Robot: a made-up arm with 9 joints. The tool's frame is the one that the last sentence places.
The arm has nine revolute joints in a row. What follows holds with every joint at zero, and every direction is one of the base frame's.
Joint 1 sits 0.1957 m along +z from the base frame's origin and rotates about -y.
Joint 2 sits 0.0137 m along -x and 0.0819 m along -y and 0.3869 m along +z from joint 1 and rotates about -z.
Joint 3 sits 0.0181 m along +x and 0.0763 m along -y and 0.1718 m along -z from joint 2 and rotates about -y.
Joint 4 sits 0.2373 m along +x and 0.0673 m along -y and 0.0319 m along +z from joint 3 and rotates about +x.
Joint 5 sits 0.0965 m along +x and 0.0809 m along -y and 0.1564 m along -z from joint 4 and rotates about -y.
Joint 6 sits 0.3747 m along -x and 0.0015 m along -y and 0.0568 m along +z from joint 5 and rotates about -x.
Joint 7 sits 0.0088 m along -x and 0.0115 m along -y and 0.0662 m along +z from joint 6 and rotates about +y.
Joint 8 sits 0.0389 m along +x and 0.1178 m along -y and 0.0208 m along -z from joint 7 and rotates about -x.
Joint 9 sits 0.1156 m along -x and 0.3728 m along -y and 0.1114 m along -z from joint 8 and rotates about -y.
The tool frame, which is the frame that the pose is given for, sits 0.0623 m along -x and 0.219 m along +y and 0.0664 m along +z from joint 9; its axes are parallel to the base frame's.
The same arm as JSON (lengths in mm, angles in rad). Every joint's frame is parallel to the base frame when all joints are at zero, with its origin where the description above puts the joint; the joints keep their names.
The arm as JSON. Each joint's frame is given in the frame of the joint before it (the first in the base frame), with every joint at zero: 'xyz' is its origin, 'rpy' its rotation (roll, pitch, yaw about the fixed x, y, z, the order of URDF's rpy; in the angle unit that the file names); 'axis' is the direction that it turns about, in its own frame. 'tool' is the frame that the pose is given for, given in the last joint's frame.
{
  "units": {
    "length": "mm",
    "angle": "rad"
  },
  "joints": [
    {
      "name": "joint 1",
      "type": "revolute",
      "origin": {
        "xyz": [
          0.0,
          0.0,
          195.7
        ],
        "rpy": [
          0.0,
          0.0,
          0.0
        ]
      },
      "axis": [
        0.0,
        -1.0,
        0.0
      ]
    },
    {
      "name": "joint 2",
      "type": "revolute",
      "origin": {
        "xyz": [
          -13.7,
          -81.9,
          386.9
        ],
        "rpy": [
          0.0,
          0.0,
          0.0
        ]
      },
      "axis": [
        0.0,
        0.0,
        -1.0
      ]
    },
    {
      "name": "joint 3",
      "type": "revolute",
      "origin": {
        "xyz": [
          18.1,
          -76.3,
          -171.8
        ],
        "rpy": [
          0.0,
          0.0,
          0.0
        ]
      },
      "axis": [
        0.0,
        -1.0,
        0.0
      ]
    },
    {
      "name": "joint 4",
      "type": "revolute",
      "origin": {
        "xyz": [
          237.3,
          -67.3,
          31.9
        ],
        "rpy": [
          0.0,
          0.0,
          0.0
        ]
      },
      "axis": [
        1.0,
        0.0,
        0.0
      ]
    },
    {
      "name": "joint 5",
      "type": "revolute",
      "origin": {
        "xyz": [
          96.5,
          -80.9,
          -156.4
        ],
        "rpy": [
          0.0,
          0.0,
          0.0
        ]
      },
      "axis": [
        0.0,
        -1.0,
        0.0
      ]
    },
    {
      "name": "joint 6",
      "type": "revolute",
      "origin": {
        "xyz": [
          -374.7,
          -1.5,
          56.8
        ],
        "rpy": [
          0.0,
          0.0,
          0.0
        ]
      },
      "axis": [
        -1.0,
        0.0,
        0.0
      ]
    },
    {
      "name": "joint 7",
      "type": "revolute",
      "origin": {
        "xyz": [
          -8.8,
          -11.5,
          66.2
        ],
        "rpy": [
          0.0,
          0.0,
          0.0
        ]
      },
      "axis": [
        0.0,
        1.0,
        0.0
      ]
    },
    {
      "name": "joint 8",
      "type": "revolute",
      "origin": {
        "xyz": [
          38.9,
          -117.8,
          -20.8
        ],
        "rpy": [
          0.0,
          0.0,
          0.0
        ]
      },
      "axis": [
        -1.0,
        0.0,
        0.0
      ]
    },
    {
      "name": "joint 9",
      "type": "revolute",
      "origin": {
        "xyz": [
          -115.6,
          -372.8,
          -111.4
        ],
        "rpy": [
          0.0,
          0.0,
          0.0
        ]
      },
      "axis": [
        0.0,
        -1.0,
        0.0
      ]
    }
  ],
  "tool": {
    "origin": {
      "xyz": [
        -62.3,
        219.0,
        66.4
      ],
      "rpy": [
        0.0,
        0.0,
        0.0
      ]
    }
  }
}

